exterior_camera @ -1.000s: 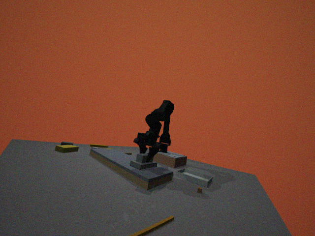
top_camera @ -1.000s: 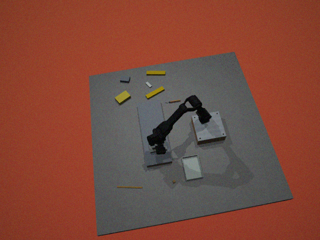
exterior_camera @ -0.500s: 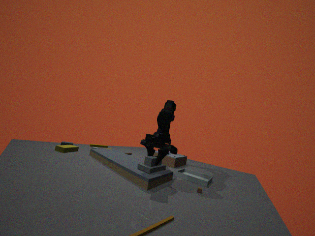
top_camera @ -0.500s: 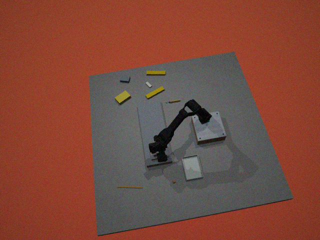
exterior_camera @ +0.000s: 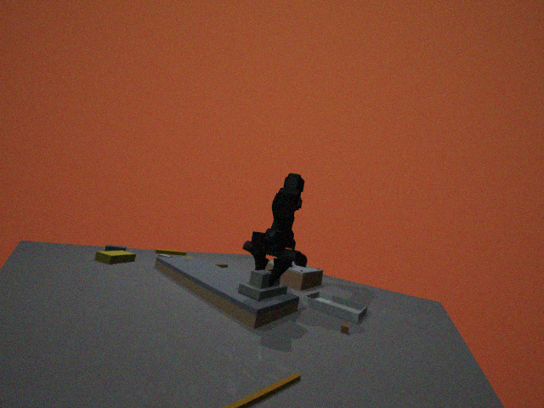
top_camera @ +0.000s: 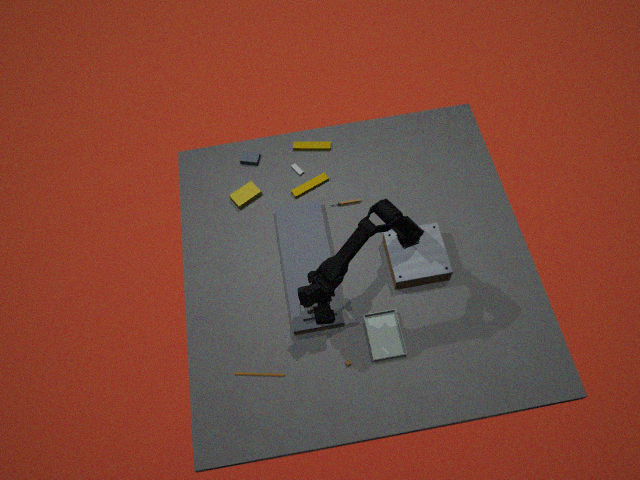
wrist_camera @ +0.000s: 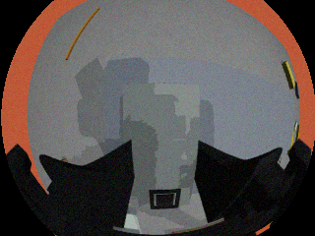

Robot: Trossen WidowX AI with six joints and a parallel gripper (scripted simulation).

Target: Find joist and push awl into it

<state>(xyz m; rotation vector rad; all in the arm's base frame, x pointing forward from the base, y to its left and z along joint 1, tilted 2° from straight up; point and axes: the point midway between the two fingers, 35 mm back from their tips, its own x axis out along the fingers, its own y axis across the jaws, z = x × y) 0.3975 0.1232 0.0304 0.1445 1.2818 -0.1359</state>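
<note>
My gripper tip is now 190 mm past the tray, 170 mm to the right of it and 50 mm above it. From my gripper tip the other things lie so: thin orange rod (260 mm ahead, 140 mm to the left, 60 mm below); then stud finder (20 mm behind, 20 mm above); then orange cube (210 mm to the left, 60 mm below, 40 mm behind).
</note>
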